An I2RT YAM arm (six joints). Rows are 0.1 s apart.
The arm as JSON. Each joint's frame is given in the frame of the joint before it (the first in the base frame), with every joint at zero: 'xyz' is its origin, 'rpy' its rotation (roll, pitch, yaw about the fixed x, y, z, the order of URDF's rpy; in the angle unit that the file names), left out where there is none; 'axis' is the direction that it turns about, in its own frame. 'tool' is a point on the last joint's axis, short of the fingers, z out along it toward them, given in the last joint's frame.
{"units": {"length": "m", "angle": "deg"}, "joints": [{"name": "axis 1", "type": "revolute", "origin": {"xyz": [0.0, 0.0, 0.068]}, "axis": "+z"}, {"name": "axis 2", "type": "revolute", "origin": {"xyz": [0.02, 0.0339, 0.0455], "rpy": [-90.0, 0.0, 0.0]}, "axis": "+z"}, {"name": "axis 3", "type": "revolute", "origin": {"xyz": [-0.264, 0.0, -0.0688], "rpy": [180.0, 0.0, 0.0]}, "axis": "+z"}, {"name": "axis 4", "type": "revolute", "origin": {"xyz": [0.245, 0.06, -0.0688]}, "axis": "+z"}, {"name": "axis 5", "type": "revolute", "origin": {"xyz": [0.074, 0.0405, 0.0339], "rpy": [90.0, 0.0, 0.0]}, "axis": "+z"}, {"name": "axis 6", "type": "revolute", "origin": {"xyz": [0.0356, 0.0, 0.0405], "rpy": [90.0, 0.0, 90.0]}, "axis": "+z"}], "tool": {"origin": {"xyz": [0.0, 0.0, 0.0], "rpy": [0.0, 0.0, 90.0]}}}
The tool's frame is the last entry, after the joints.
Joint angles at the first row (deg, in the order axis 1, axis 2, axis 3, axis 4, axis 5, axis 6):
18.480, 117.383, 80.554, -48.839, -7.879, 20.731
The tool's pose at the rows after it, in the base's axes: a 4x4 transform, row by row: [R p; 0 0 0 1], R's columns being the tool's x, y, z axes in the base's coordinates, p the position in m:
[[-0.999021, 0.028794, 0.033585, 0.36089], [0.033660, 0.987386, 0.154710, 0.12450], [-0.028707, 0.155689, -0.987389, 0.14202], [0, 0, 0, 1]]
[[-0.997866, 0.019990, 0.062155, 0.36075], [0.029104, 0.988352, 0.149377, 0.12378], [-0.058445, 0.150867, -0.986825, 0.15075], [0, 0, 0, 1]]
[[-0.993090, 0.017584, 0.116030, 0.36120], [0.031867, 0.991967, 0.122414, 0.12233], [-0.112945, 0.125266, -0.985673, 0.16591], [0, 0, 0, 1]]
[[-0.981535, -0.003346, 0.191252, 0.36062], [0.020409, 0.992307, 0.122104, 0.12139], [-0.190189, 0.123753, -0.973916, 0.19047], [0, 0, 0, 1]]
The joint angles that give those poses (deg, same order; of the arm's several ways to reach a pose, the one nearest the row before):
18.305, 117.099, 80.576, -48.818, -7.836, 20.425
18.284, 115.766, 80.665, -48.775, -7.027, 20.076
18.283, 113.710, 81.208, -48.926, -4.579, 20.053
18.305, 110.455, 82.106, -48.927, -3.202, 19.157

